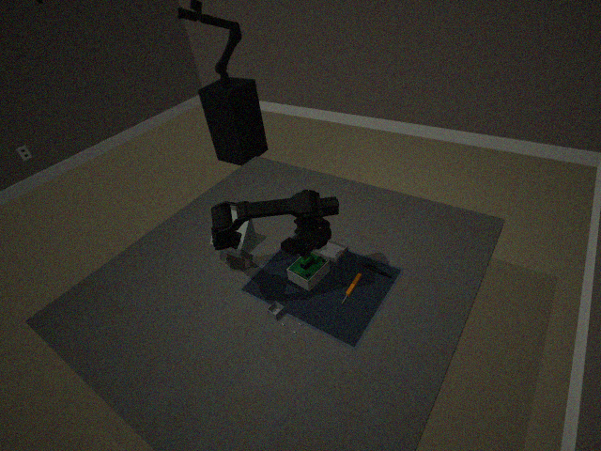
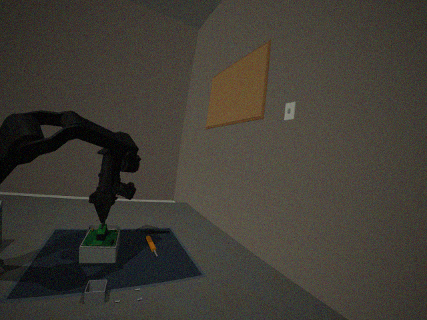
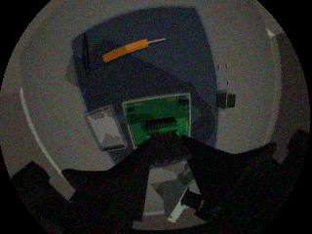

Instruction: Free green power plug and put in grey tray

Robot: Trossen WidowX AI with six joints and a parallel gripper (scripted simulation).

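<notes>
Now: the green power plug 20 mm below my gripper tip. Also, from my gripper tip: blue mat: 110 mm below, 50 mm ahead.
</notes>
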